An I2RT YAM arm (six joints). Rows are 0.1 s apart.
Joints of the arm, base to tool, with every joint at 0 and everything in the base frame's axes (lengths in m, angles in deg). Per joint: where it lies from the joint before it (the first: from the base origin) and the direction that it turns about. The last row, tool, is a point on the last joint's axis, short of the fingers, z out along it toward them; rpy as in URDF.
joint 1: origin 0.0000 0.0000 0.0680 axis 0 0 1
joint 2: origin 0.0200 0.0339 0.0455 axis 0 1 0
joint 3: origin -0.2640 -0.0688 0.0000 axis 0 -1 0
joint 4: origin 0.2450 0.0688 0.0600 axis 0 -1 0
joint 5: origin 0.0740 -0.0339 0.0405 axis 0 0 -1
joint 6: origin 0.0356 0.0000 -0.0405 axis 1 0 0
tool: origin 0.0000 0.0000 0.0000 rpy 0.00 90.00 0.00
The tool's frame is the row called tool.
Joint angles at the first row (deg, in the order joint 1, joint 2, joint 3, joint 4, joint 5, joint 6):
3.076 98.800 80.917 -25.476 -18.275 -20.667
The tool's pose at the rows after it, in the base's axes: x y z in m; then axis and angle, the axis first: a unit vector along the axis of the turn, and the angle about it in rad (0 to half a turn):
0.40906 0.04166 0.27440 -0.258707 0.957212 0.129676 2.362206
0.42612 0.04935 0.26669 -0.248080 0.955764 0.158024 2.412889
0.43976 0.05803 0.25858 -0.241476 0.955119 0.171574 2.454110
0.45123 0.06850 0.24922 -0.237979 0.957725 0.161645 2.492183
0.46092 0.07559 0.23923 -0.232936 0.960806 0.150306 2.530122
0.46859 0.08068 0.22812 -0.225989 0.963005 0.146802 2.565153
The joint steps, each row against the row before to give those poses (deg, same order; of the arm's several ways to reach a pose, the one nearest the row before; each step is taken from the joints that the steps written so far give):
1.005 5.621 5.976 -3.756 -2.179 2.680
0.719 4.905 5.323 -3.066 -1.872 2.033
0.931 4.092 4.339 -2.287 -0.526 1.395
1.308 3.687 3.779 -1.981 1.977 0.675
0.852 3.352 3.343 -1.995 1.870 0.499
0.544 2.895 2.442 -1.393 0.893 0.781

